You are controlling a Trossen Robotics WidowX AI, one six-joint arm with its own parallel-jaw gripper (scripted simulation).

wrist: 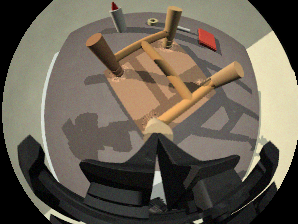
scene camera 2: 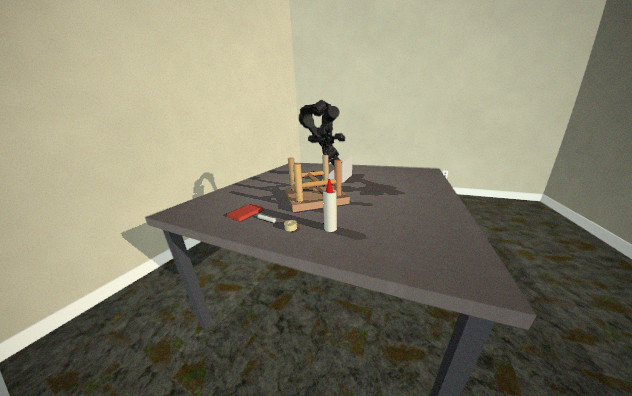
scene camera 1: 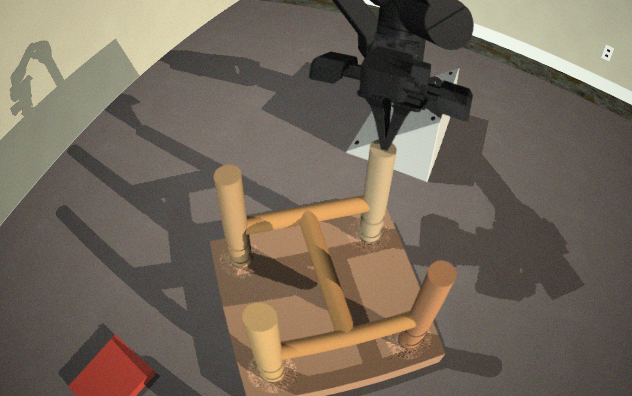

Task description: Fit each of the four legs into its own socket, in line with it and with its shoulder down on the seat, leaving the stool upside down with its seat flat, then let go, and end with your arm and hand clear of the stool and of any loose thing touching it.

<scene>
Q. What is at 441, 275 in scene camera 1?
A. A stool leg.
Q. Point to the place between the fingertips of my gripper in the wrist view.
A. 156, 136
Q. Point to a stool leg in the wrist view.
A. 96, 43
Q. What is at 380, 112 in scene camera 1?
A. My gripper.
</scene>
